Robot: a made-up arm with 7 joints.
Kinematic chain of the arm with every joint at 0, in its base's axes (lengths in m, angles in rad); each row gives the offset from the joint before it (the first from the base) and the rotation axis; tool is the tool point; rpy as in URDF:
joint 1: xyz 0 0 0.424 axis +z
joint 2: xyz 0 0 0 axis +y
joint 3: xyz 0 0 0.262 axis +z
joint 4: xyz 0.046 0 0 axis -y
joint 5: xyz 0.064 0 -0.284 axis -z
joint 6: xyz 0 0 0 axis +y
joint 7: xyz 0.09 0 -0.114 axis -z
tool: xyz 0 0 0 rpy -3.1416 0 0
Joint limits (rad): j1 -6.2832..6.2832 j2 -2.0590..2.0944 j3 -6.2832..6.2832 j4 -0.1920..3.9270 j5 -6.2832..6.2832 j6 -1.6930..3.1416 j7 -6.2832..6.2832
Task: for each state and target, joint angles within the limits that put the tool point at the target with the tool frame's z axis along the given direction. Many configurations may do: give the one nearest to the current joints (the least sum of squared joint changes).
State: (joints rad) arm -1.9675 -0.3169 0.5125 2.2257 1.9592 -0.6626 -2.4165
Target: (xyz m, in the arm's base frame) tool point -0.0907 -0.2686 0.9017 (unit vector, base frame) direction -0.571 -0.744 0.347
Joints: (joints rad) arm -1.9993 -0.0790 0.5464 2.1244 1.7650 -0.7480 -2.4165
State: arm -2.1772 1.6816 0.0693 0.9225 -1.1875 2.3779 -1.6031
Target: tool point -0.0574 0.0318 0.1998 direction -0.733 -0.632 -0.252
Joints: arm -1.8170 1.9175 0.3589 0.2935 -1.6182 2.6056 -1.6031
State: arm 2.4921 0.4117 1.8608 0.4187 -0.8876 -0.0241 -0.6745
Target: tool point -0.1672 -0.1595 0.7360 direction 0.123 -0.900 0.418
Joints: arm 2.1667 1.2979 2.2523 0.6504 -0.9768 -0.2799 -0.6745
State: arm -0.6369 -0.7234 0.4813 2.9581 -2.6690 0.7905 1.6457
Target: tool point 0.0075 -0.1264 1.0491 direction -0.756 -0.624 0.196
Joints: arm -0.2454 0.3414 0.3957 3.4448 -2.6090 1.3177 1.6457
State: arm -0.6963 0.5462 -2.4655 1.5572 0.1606 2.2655 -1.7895
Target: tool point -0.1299 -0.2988 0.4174 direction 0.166 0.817 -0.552
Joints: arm -0.7094 1.0170 -1.5330 1.1873 0.3187 2.0129 -1.7895
